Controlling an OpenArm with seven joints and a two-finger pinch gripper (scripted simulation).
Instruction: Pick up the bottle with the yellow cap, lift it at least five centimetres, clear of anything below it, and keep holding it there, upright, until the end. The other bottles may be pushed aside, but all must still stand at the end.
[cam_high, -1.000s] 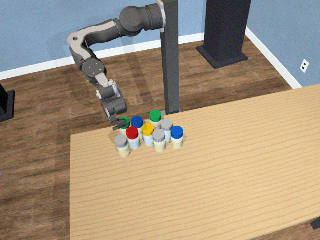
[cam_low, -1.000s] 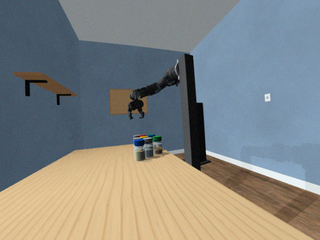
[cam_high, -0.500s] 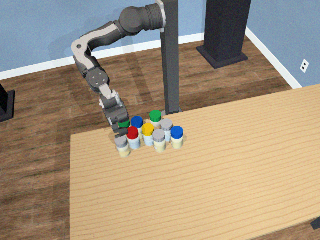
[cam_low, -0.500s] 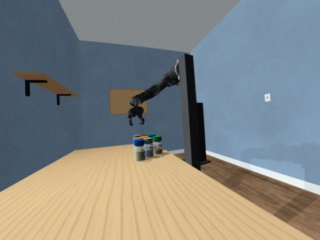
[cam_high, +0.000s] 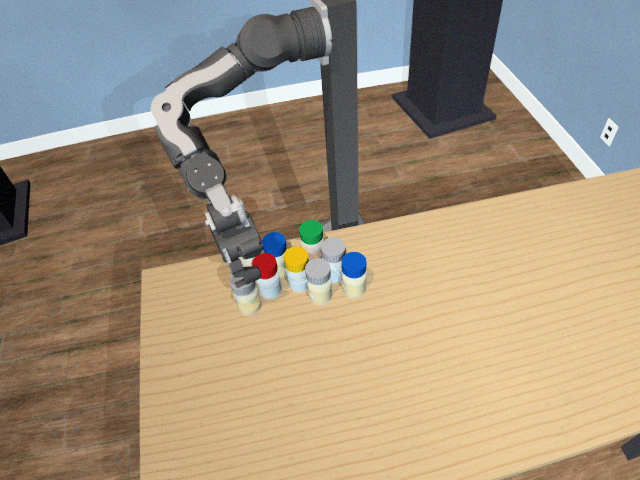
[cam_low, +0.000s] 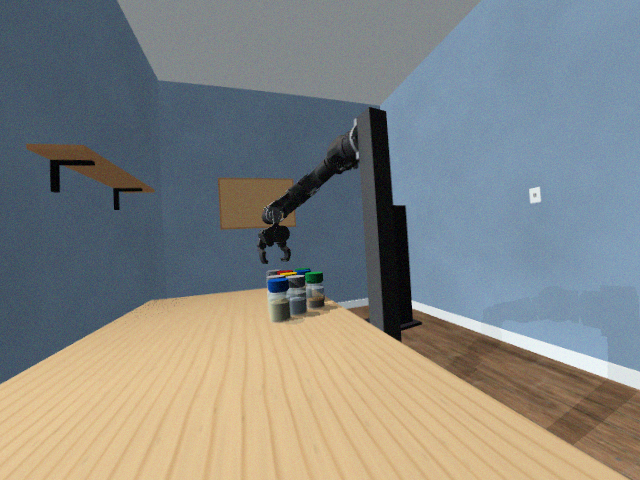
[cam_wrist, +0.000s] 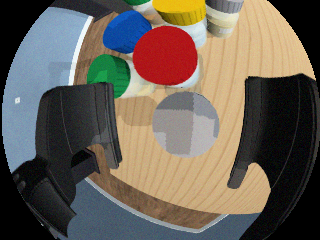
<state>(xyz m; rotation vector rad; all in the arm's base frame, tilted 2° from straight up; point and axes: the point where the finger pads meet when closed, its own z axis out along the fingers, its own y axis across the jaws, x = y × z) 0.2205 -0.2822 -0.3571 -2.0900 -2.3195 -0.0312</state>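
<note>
Now: hand 90 mm above the grey-capped bottle and 10 mm to the left of it. Also, from my hand: green-capped bottle 90 mm below, 90 mm behind, 30 mm to the left; yellow-capped bottle 120 mm to the left, 90 mm below, 10 mm behind.
</note>
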